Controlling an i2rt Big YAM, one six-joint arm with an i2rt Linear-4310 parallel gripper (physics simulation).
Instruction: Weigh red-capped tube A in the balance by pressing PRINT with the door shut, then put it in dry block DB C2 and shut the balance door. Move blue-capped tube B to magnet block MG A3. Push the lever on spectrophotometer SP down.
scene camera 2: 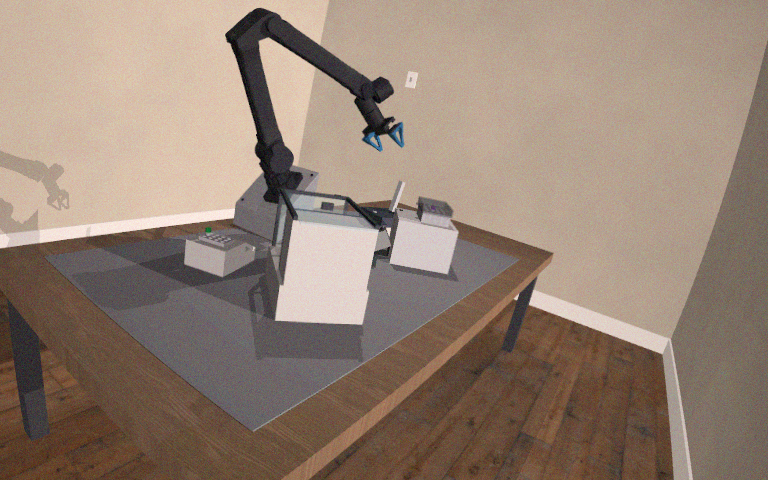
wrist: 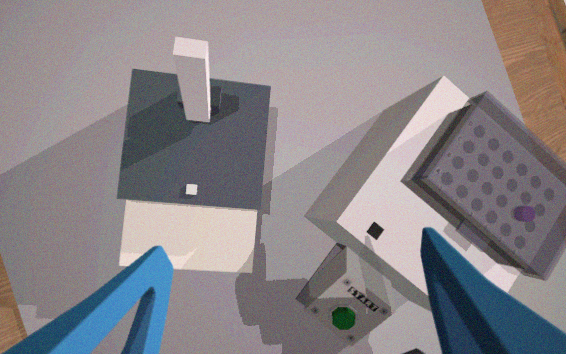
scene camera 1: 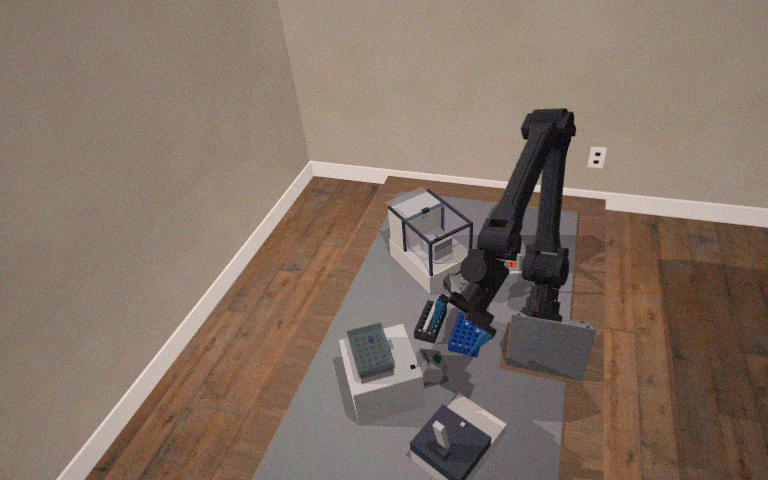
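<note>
My gripper is open and empty, high above the mat. In scene camera 1 its fingers overlap the view of the blue rack and the black magnet block. A small red cap shows in the blue rack; tube B's blue cap cannot be made out. The glass-walled balance stands behind; its door state is unclear. The white-based dry block has a see-through lid over its wells. The spectrophotometer's white lever stands up.
A small START box with a green button stands beside the dry block. A purple cap shows under the clear lid. A keypad unit stands near the balance. The arm's grey base plate is at the table's side.
</note>
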